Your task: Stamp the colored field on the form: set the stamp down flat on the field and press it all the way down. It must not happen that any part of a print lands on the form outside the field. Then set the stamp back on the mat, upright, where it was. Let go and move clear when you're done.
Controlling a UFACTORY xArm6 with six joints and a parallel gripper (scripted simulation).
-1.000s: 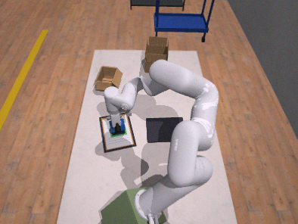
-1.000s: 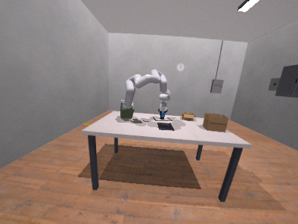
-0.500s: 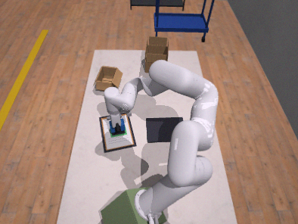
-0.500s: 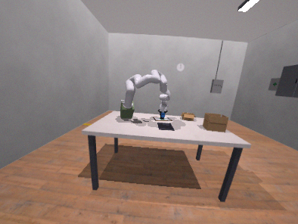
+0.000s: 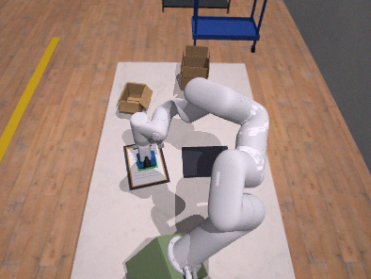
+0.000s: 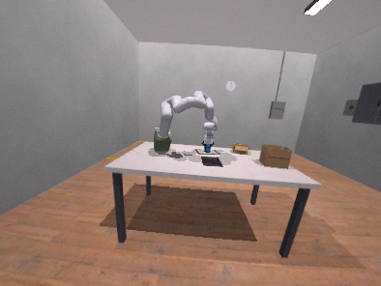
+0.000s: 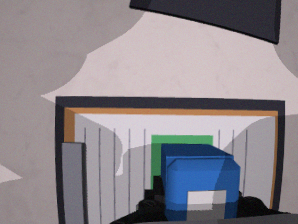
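The blue stamp lies 1 cm below my hand. Also, from my hand: dark mat 1 cm behind, 28 cm to the right, 4 cm below; then clipboard 2 cm ahead, 1 cm to the left, 4 cm below.
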